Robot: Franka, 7 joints.
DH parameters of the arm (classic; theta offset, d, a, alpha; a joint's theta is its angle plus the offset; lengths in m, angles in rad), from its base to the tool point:
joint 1: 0 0.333 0 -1.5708
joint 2: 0 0 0 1.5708
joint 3: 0 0.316 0.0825 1.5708
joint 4: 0 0 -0.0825 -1.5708
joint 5: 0 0.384 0 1.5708
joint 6: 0 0 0.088 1.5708
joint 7: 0 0.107 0 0
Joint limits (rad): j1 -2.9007..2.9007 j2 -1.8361..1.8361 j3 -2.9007..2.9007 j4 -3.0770..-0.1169 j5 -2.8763..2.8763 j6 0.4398..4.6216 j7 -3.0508..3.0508
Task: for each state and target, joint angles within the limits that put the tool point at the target. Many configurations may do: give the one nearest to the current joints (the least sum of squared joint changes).
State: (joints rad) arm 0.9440 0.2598 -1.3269 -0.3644 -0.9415 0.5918 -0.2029
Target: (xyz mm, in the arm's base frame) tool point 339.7 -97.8 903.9
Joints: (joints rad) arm 0.8129 0.3041 -1.2884 -0.6465 -0.8702 0.6393 -0.2029
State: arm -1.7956 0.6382 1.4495 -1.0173 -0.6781 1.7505 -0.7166
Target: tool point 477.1 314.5 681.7
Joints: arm -1.2388 0.0739 1.9433 -1.5524 -0.5768 1.8028 -0.7166
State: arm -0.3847 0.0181 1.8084 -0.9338 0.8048 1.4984 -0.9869
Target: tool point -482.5 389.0 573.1
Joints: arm -0.0400 -0.3961 2.1809 -1.3313 0.7792 1.3073 -0.9869
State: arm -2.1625 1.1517 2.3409 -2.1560 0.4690 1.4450 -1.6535
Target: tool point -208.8 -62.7 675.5
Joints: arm -2.8656 1.8361 2.9007 -2.1026 0.7208 0.6583 -1.6535
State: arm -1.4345 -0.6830 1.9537 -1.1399 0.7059 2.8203 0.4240
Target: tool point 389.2 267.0 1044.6
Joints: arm -1.8642 -0.4142 1.8078 -0.6330 0.6059 2.7111 0.4240
